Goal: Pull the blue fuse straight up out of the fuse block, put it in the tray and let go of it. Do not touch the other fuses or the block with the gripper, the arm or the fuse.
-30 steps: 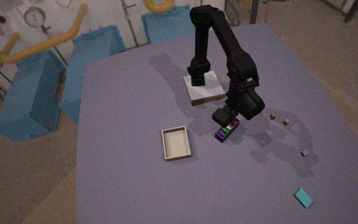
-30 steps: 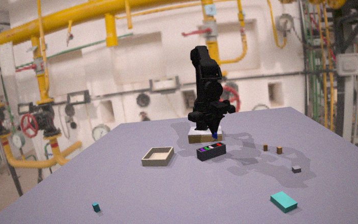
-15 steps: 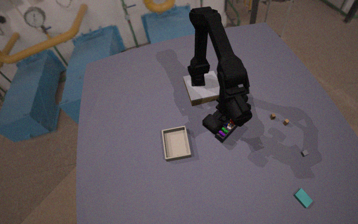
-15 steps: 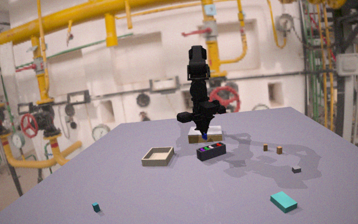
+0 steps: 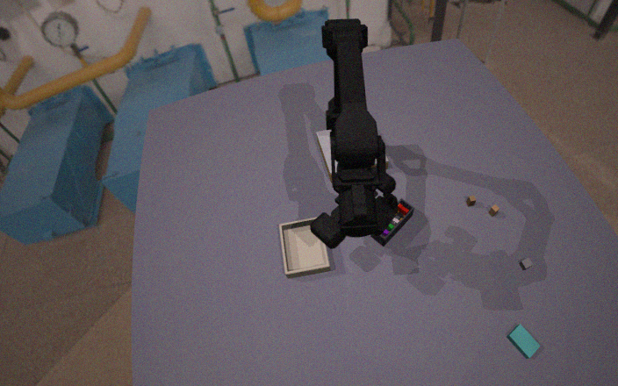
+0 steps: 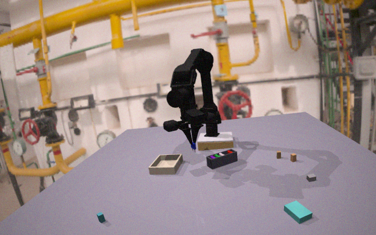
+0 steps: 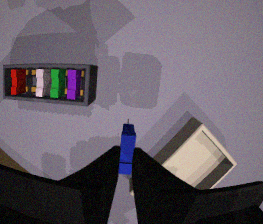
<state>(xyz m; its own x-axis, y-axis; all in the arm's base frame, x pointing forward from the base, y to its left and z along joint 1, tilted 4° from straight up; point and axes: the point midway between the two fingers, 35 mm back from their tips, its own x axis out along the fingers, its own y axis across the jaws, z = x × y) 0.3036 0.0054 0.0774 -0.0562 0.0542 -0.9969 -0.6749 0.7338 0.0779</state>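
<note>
The beige tray is 1 cm ahead of my gripper tip, 12 cm to the right of it and 9 cm below it. The rest, counted from my gripper tip: green fuse 3 cm behind, 8 cm to the left, 7 cm below; purple fuse 1 cm behind, 7 cm to the left, 7 cm below; blue fuse 1 cm below.
</note>
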